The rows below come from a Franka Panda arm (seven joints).
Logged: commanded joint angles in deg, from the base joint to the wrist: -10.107 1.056 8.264 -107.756 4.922 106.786 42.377; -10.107 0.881 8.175 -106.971 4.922 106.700 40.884; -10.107 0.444 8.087 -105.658 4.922 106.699 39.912; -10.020 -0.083 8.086 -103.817 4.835 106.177 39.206; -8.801 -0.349 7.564 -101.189 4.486 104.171 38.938; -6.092 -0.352 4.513 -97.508 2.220 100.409 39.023; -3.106 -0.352 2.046 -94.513 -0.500 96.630 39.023; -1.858 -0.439 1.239 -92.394 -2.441 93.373 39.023; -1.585 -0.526 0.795 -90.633 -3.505 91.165 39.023; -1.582 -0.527 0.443 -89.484 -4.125 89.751 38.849; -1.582 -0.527 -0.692 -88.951 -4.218 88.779 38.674; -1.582 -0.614 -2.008 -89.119 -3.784 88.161 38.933; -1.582 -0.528 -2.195 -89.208 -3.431 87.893 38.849; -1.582 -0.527 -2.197 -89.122 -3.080 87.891 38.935; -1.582 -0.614 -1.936 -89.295 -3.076 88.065 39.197; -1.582 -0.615 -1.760 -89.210 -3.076 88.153 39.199
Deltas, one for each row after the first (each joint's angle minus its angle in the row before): 0.000 -0.175 -0.089 0.785 0.000 -0.086 -1.493; 0.000 -0.437 -0.088 1.313 0.000 -0.001 -0.972; 0.087 -0.527 -0.001 1.841 -0.087 -0.522 -0.706; 1.219 -0.266 -0.522 2.628 -0.349 -2.006 -0.268; 2.709 -0.003 -3.051 3.681 -2.266 -3.762 0.085; 2.986 0.000 -2.467 2.995 -2.720 -3.779 0.000; 1.248 -0.087 -0.807 2.119 -1.941 -3.257 0.000; 0.273 -0.087 -0.444 1.761 -1.064 -2.208 0.000; 0.003 -0.001 -0.352 1.149 -0.620 -1.414 -0.174; 0.000 0.000 -1.135 0.533 -0.093 -0.972 -0.175; 0.000 -0.087 -1.316 -0.168 0.434 -0.618 0.259; 0.000 0.086 -0.187 -0.089 0.353 -0.268 -0.084; 0.000 0.001 -0.002 0.086 0.351 -0.002 0.086; 0.000 -0.087 0.261 -0.173 0.004 0.174 0.262; 0.000 -0.001 0.176 0.085 0.000 0.088 0.002
